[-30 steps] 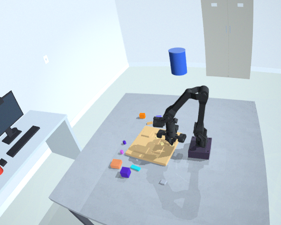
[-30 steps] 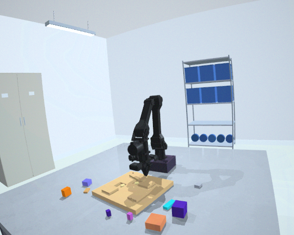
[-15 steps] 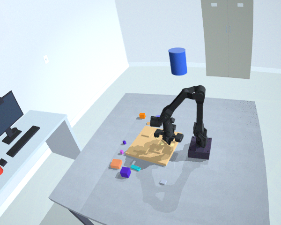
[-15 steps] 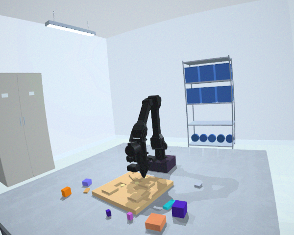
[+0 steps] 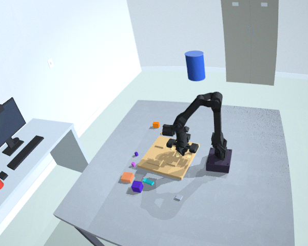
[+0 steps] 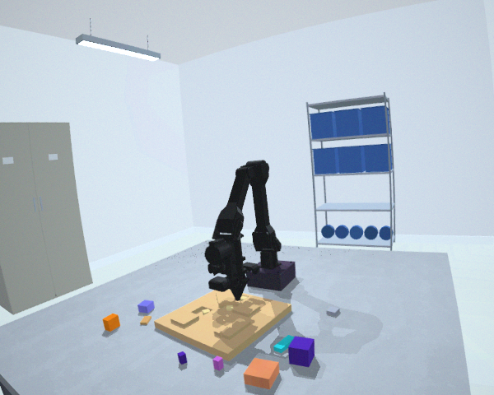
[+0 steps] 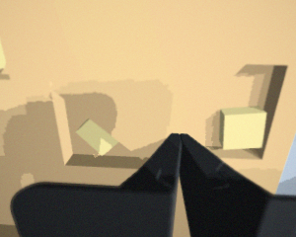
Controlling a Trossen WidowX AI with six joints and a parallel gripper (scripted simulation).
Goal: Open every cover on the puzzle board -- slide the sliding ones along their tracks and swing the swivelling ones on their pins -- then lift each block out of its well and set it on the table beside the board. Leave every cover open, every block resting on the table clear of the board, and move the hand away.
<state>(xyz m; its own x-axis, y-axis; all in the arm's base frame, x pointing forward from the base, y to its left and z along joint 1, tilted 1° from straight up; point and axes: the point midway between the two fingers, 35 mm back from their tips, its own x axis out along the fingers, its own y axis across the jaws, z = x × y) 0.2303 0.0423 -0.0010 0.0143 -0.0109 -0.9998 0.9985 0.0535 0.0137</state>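
Now: gripper tip 80 mm short of the puzzle board and 20 mm to the right of it. Round my gripper tip: purple block 300 mm ahead, 90 mm to the left, 10 mm below; then pale grey tile 110 mm behind, 280 mm to the left, 20 mm below; then cyan bar 100 mm ahead, 250 mm to the left, 20 mm below.
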